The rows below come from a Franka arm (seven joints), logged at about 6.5 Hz.
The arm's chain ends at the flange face. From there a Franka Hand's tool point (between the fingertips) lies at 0.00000 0.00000 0.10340 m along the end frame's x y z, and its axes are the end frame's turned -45 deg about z.
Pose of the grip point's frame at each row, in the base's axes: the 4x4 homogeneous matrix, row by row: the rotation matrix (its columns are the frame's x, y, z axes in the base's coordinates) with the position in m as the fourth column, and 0 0 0 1 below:
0.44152 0.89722 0.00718 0.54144; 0.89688 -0.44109 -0.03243 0.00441; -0.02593 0.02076 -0.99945 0.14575; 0 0 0 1
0.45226 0.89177 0.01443 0.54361; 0.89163 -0.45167 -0.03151 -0.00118; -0.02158 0.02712 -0.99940 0.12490; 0 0 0 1
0.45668 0.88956 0.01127 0.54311; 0.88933 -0.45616 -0.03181 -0.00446; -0.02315 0.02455 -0.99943 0.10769; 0 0 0 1
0.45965 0.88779 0.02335 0.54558; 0.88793 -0.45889 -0.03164 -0.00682; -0.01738 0.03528 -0.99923 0.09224; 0 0 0 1
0.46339 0.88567 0.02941 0.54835; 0.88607 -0.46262 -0.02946 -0.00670; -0.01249 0.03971 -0.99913 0.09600; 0 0 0 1
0.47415 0.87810 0.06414 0.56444; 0.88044 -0.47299 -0.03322 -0.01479; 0.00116 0.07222 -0.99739 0.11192; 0 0 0 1
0.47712 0.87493 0.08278 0.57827; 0.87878 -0.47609 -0.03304 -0.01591; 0.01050 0.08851 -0.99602 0.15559; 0 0 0 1
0.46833 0.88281 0.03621 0.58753; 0.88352 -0.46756 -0.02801 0.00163; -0.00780 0.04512 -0.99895 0.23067; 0 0 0 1
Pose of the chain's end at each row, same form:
0.94663 0.32223 0.00718 0.54070; 0.32229 -0.94609 -0.03243 0.00776; -0.00366 0.03301 -0.99945 0.24909; 0 0 0 1
0.95037 0.31078 0.01443 0.54212; 0.31110 -0.94986 -0.03151 0.00208; 0.00392 0.03444 -0.99940 0.22824; 0 0 0 1
0.95194 0.30609 0.01127 0.54194; 0.30630 -0.95141 -0.03181 -0.00117; 0.00099 0.03373 -0.99943 0.21103; 0 0 0 1
0.95278 0.30274 0.02335 0.54317; 0.30338 -0.95235 -0.03164 -0.00355; 0.01266 0.03724 -0.99923 0.19556; 0 0 0 1
0.95393 0.29860 0.02941 0.54531; 0.29942 -0.95367 -0.02946 -0.00365; 0.01925 0.03691 -0.99913 0.19931; 0 0 0 1
0.95619 0.28564 0.06414 0.55781; 0.28811 -0.95702 -0.03322 -0.01136; 0.05189 0.05025 -0.99739 0.21505; 0 0 0 1
0.95604 0.28129 0.08278 0.56971; 0.28474 -0.95804 -0.03304 -0.01249; 0.07001 0.05516 -0.99602 0.25858; 0 0 0 1
0.95540 0.29308 0.03621 0.58379; 0.29413 -0.95536 -0.02801 0.00453; 0.02639 0.03742 -0.99895 0.33396; 0 0 0 1

